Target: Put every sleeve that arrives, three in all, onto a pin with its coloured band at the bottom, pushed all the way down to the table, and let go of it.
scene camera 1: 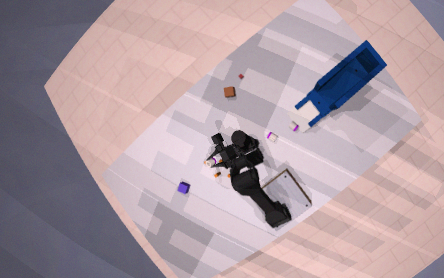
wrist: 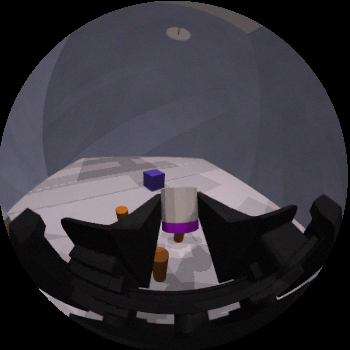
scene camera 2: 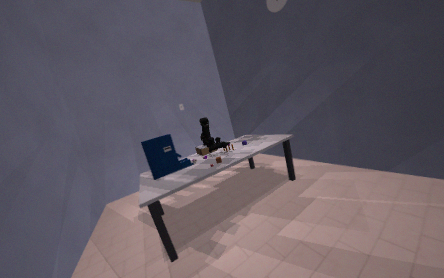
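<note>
My gripper (scene camera 1: 211, 162) (wrist: 178, 197) is shut on a white sleeve (scene camera 1: 209, 164) (wrist: 179, 202), held upright with its purple band at the bottom. The lower part of an orange-brown pin (wrist: 178, 237) shows just beneath the band; I cannot tell whether its top is inside the sleeve. A second pin (scene camera 1: 217, 175) (wrist: 160, 265) and a third pin (scene camera 1: 229, 175) (wrist: 122, 212) stand bare nearby. One white sleeve (scene camera 1: 273, 136) with a purple band lies on the table in scene camera 1. Another sleeve (scene camera 1: 293, 125) lies at the end of the blue chute (scene camera 1: 337, 82).
A purple cube (scene camera 1: 183, 188) (scene camera 2: 244, 143) (wrist: 154, 180) stands beyond the pins. An orange-brown block (scene camera 1: 229, 92) (scene camera 2: 218, 160) and a small red cube (scene camera 1: 241, 76) (scene camera 2: 212, 165) lie across the table. A shallow tray-like box (scene camera 1: 300, 189) stands beside the arm's base.
</note>
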